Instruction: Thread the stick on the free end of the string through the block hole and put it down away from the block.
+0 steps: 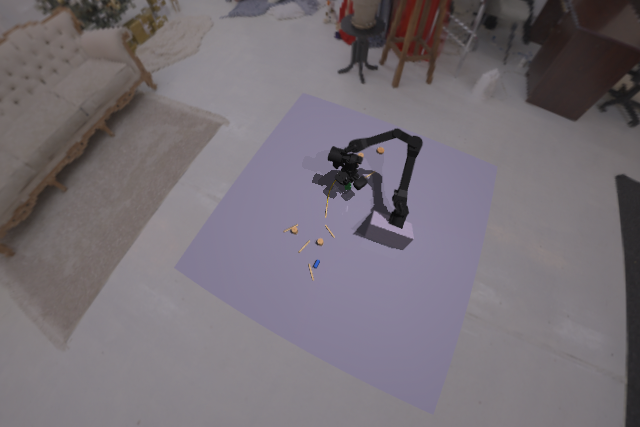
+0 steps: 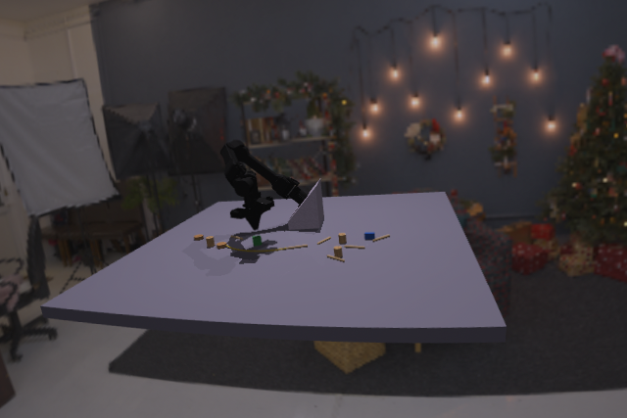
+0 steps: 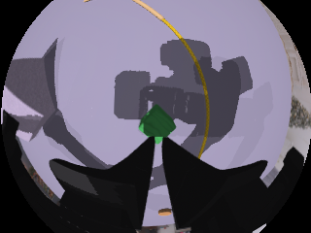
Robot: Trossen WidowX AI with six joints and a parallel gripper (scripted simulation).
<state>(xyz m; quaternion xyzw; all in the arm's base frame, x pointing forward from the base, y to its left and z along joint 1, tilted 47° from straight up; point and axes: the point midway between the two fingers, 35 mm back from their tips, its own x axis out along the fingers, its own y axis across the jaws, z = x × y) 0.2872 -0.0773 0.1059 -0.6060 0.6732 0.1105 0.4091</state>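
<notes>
Now: gripper tip 40 mm above the green block. From my gripper tip the other things lie so: round wooden button 140 mm to the right, 50 mm below, 20 mm ahead; round piece 290 mm to the right, 80 mm behind, 50 mm below; thin wooden stick 150 mm to the left, 60 mm below, 50 mm ahead.
</notes>
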